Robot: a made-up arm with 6 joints.
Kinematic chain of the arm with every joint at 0, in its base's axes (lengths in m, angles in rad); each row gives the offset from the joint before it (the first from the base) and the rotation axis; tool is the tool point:
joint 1: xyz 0 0 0.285 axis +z
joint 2: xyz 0 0 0 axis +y
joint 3: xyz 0 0 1.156 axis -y
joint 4: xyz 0 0 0 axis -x
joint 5: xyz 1.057 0 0 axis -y
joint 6: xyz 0 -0.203 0 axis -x
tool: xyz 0 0 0
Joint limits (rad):
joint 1: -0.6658..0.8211
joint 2: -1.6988..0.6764
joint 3: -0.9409..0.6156
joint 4: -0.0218..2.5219
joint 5: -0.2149..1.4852
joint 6: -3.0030..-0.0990
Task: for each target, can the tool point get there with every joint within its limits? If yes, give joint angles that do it. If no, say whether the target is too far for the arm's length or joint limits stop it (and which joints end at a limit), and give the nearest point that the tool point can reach.
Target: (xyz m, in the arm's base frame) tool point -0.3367 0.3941 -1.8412
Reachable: no: joint limits stop it (at a limit: joint 1, joint 2, joint 3, joint 4) | nearest point 0.4189 0.6925 0.1251 | short by 2.128 m
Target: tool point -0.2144 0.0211 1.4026
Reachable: yes | joints 0.5097 -1.1295 -0.6581 2.2221 1.1524 -1.0164
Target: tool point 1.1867 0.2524 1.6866
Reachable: yes | joints 0.3624 0.1482 0.3147 0.4278 0.3644 -0.9432
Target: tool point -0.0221 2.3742 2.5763
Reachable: no: too far | nearest point 0.7083 1.0033 1.9037 | short by 1.693 m
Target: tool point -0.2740 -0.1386 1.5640
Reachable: yes | joints 0.3976 -1.1275 -0.5011 1.4637 0.2397 -1.6417
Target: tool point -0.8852 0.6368 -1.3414
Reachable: no: joint limits stop it (at a limit: joint 1, joint 2, joint 3, joint 4) | nearest point 0.4189 0.6925 0.1251 | short by 1.963 m
